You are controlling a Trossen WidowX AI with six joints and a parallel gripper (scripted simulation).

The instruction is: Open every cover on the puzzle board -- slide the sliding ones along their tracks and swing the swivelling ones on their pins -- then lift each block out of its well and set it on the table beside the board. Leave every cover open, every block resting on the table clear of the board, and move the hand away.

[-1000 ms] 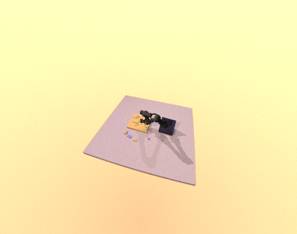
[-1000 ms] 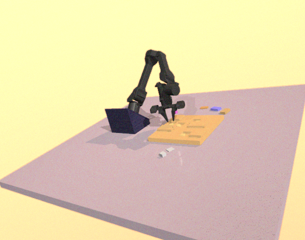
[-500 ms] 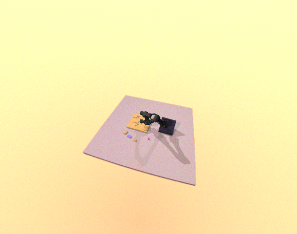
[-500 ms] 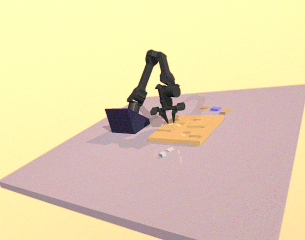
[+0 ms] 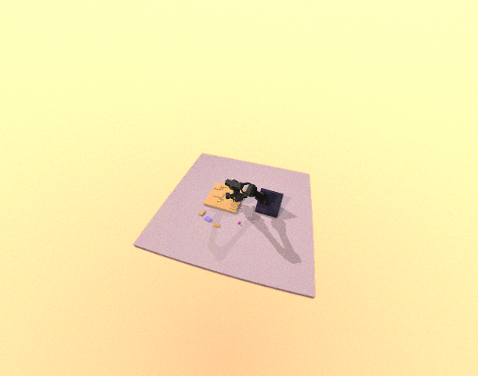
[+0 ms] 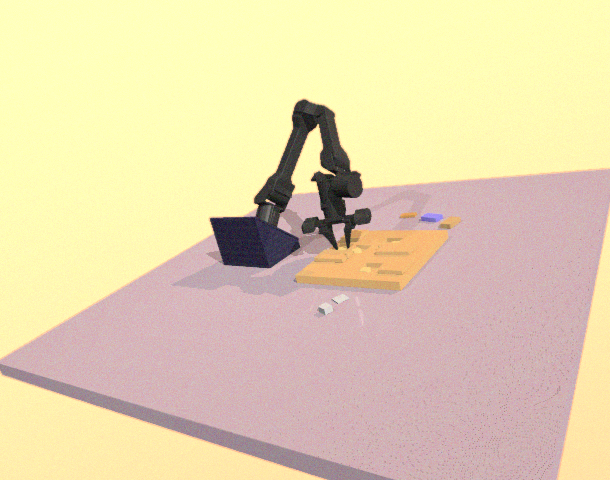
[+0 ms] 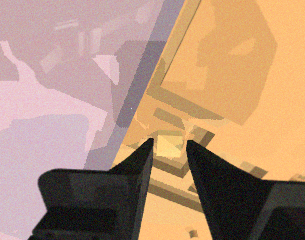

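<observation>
My gripper tip is 170 mm short of the blue block, 250 mm to the right of it and 10 mm above it. Also, from my gripper tip: magenta block (90 mm behind, 210 mm to the left); then grey cube (120 mm ahead, 300 mm to the right, 10 mm below).
</observation>
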